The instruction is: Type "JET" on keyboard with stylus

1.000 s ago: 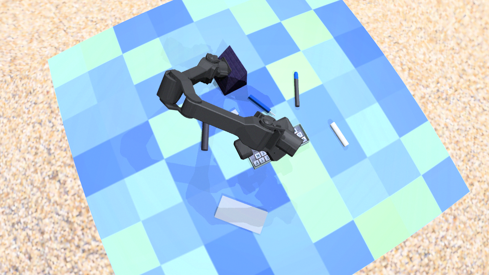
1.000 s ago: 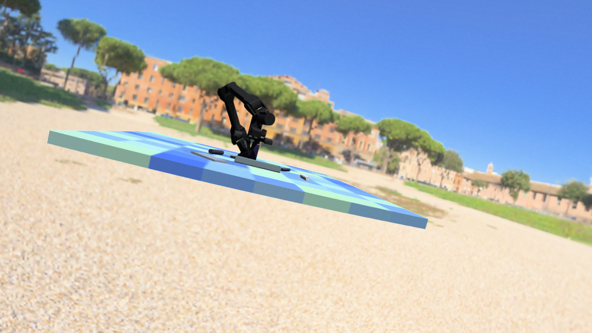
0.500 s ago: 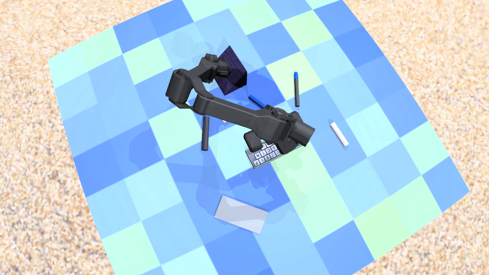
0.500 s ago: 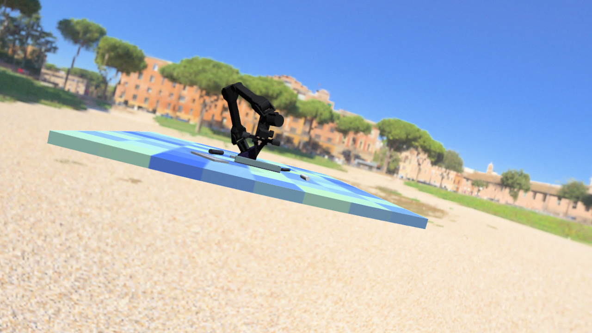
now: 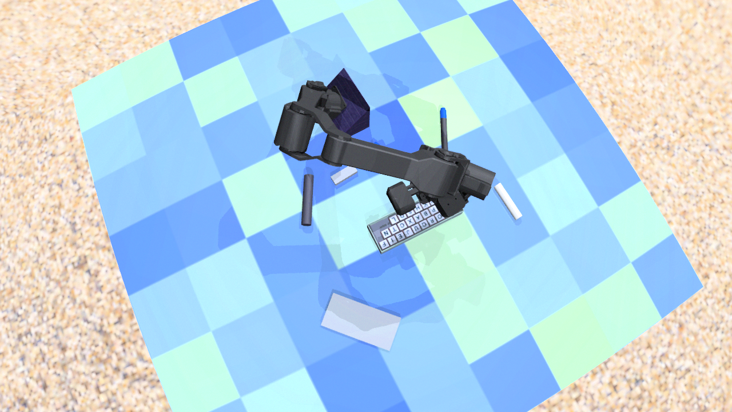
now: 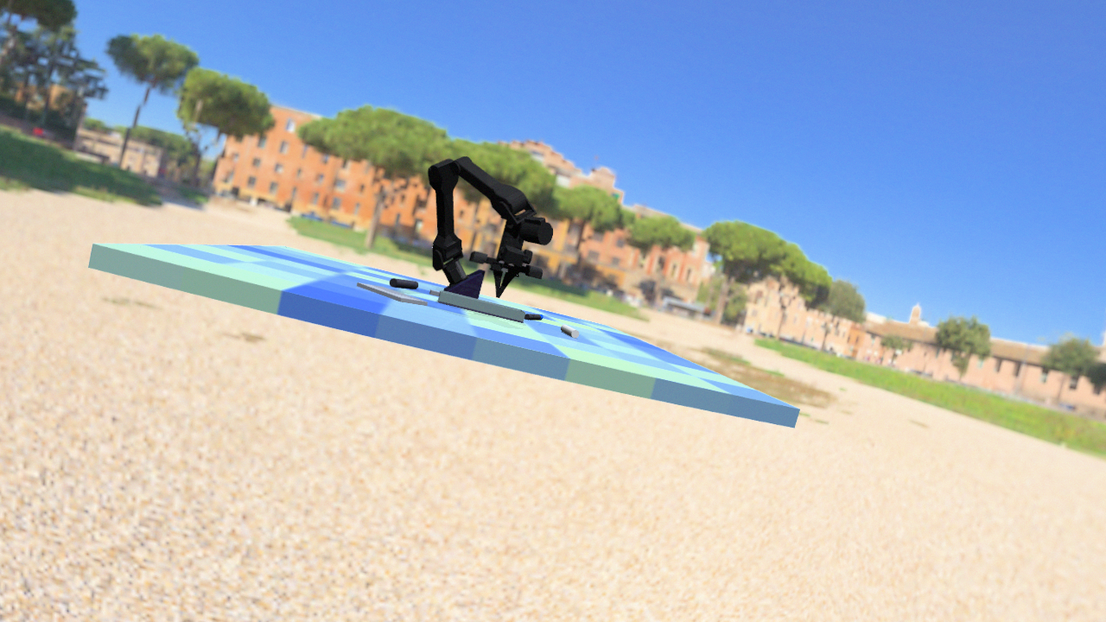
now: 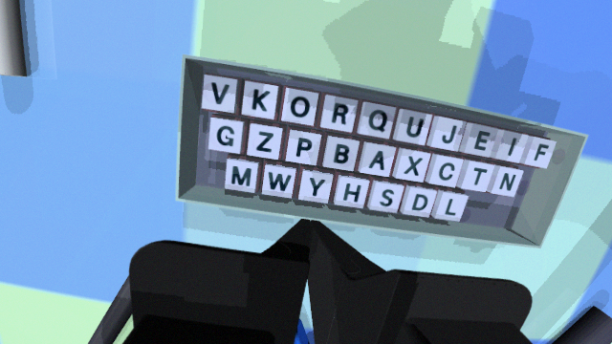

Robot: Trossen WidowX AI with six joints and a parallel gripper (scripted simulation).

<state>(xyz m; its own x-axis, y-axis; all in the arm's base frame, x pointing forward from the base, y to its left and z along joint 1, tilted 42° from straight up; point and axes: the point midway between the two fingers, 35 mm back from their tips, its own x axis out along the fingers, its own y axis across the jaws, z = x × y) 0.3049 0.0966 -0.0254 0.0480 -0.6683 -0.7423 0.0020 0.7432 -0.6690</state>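
Now: the stylus 11 cm behind my gripper tip, 4 cm below it and 1 cm to the right of it. The rest, counted from my gripper tip: pen with blue cap 15 cm behind, 14 cm to the left, 4 cm below; then white cylinder 18 cm to the left, 10 cm ahead, 3 cm below; then small grey block 14 cm to the right, 14 cm behind, 4 cm below.
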